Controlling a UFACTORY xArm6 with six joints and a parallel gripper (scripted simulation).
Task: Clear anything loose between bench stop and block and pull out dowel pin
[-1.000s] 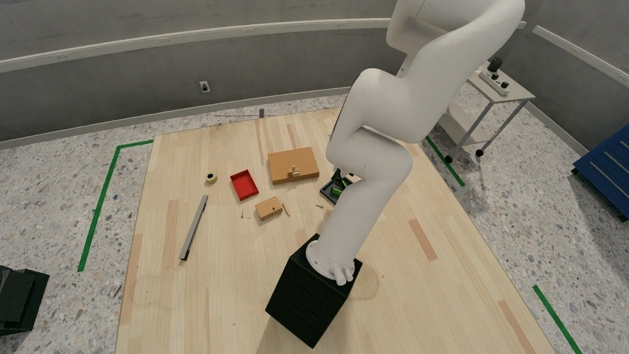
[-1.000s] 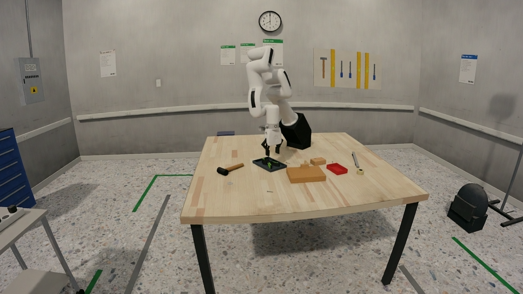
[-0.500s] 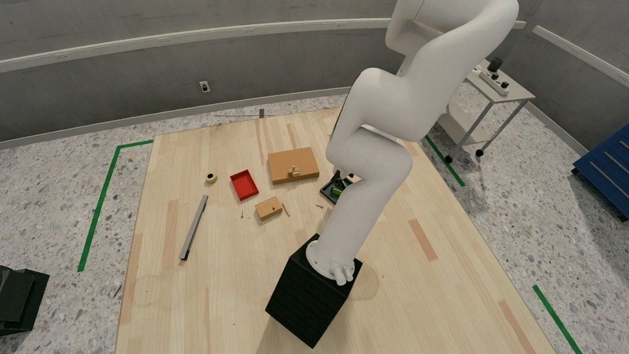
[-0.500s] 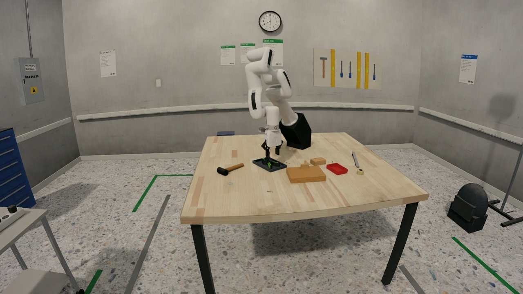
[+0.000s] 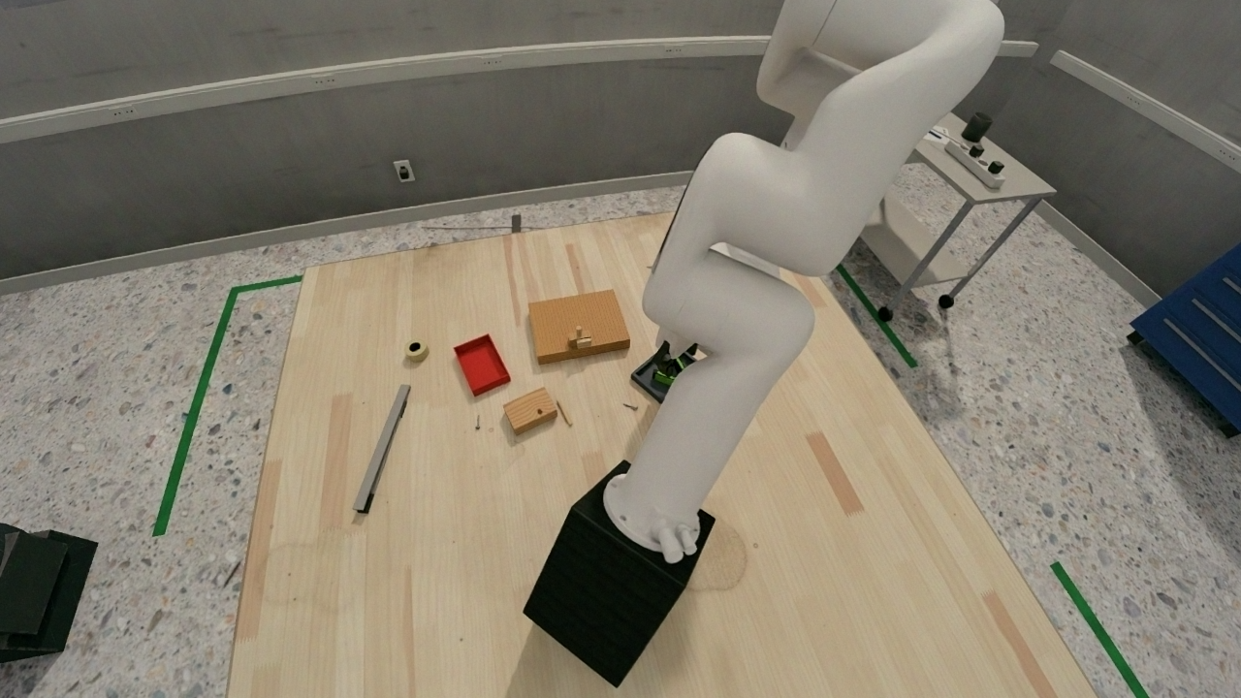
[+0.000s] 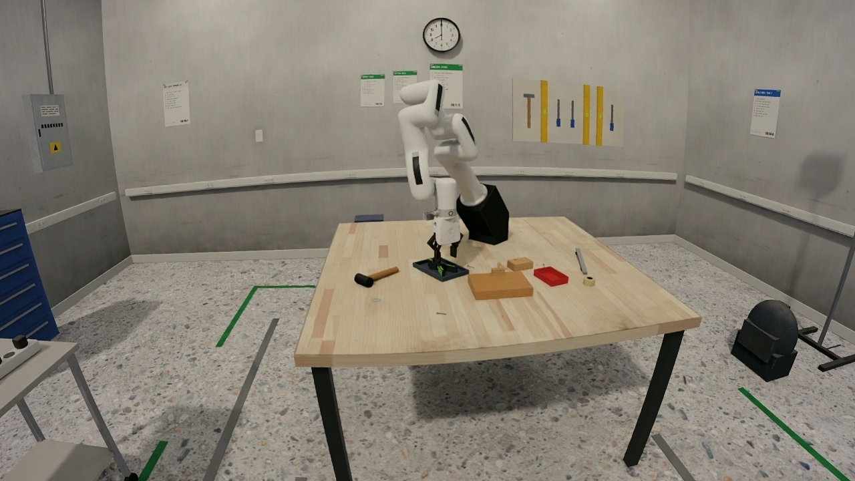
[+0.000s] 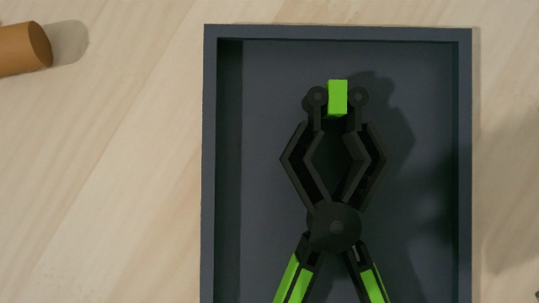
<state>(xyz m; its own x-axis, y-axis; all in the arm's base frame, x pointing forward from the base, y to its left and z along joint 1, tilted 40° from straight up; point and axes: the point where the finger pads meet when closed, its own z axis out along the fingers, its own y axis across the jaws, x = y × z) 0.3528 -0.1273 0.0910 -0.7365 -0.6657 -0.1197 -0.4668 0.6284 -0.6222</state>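
Right now my hand is 30 mm past the dark grey tray, 20 mm to the left of it and 60 mm above it. Round my hand: small wooden block: 110 mm ahead, 180 mm to the left, 30 mm below; dowel pin: 110 mm ahead, 180 mm to the left, 20 mm below; thin dowel: 40 mm behind, 230 mm to the left, 70 mm below.
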